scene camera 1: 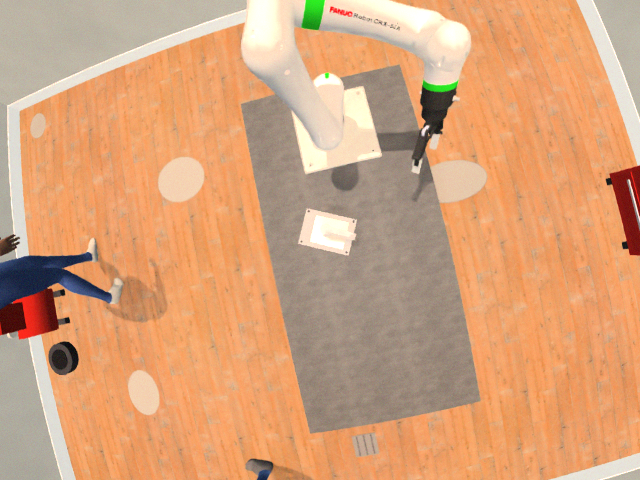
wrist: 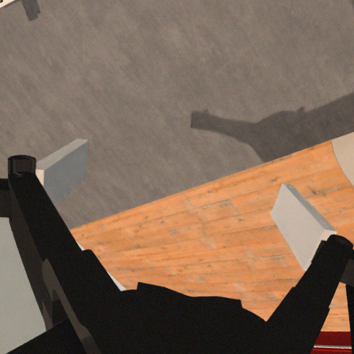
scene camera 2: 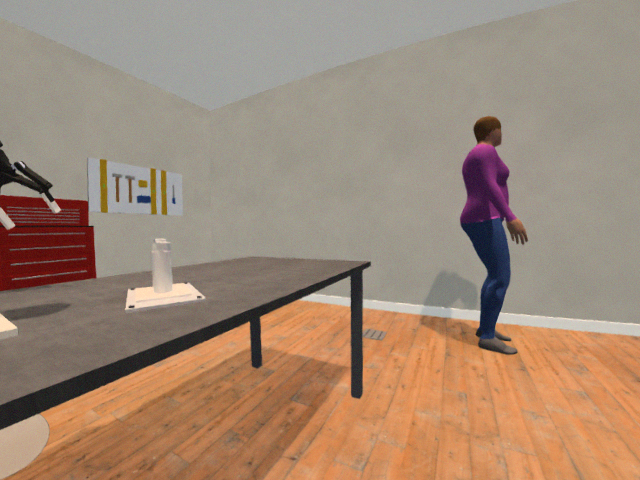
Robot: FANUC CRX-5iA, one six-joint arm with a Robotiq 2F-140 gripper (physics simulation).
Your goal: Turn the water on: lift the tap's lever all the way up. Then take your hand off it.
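Places are measured from the arm's base along level axes (x left, y ahead, z down), in metres.
Pixels of known places: gripper, fingertip midpoint: (scene camera 1: 424, 159) (scene camera 2: 34, 219).
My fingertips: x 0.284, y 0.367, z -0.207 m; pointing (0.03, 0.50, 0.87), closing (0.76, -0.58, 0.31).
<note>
Ahead of a thing's pixels: the offset from my fingertips to its top centre. "spot": to the spot under its first point. Level surfaces: height alone.
The white tap (scene camera 1: 338, 234) (scene camera 2: 162, 271) stands upright on its pale base plate @[spot: dz +0.214, dx -0.516, dy +0.126 m] (scene camera 1: 306, 230) (scene camera 2: 135, 304) on the grey table. Its lever @[spot: dz +0.072, dx -0.422, dy +0.155 m] (scene camera 2: 160, 241) shows as a small piece at the tap's top; its exact angle is hard to tell. In the wrist view a sliver of something pale shows at the top left corner. My gripper (scene camera 1: 425, 155) (scene camera 2: 29, 212) (wrist: 183, 178) is open and empty, fingers wide apart. It hangs above the table's edge on the robot's base side, well apart from the tap and higher than it.
The grey table @[dz +0.222 m] (scene camera 1: 372, 330) (scene camera 2: 310, 273) carries the robot's white base plate (scene camera 1: 361, 139). A red tool cabinet (scene camera 1: 626, 217) (scene camera 2: 46, 253) stands beyond the table. A person in a purple top (scene camera 2: 485, 180) stands on the floor past the table's far end.
</note>
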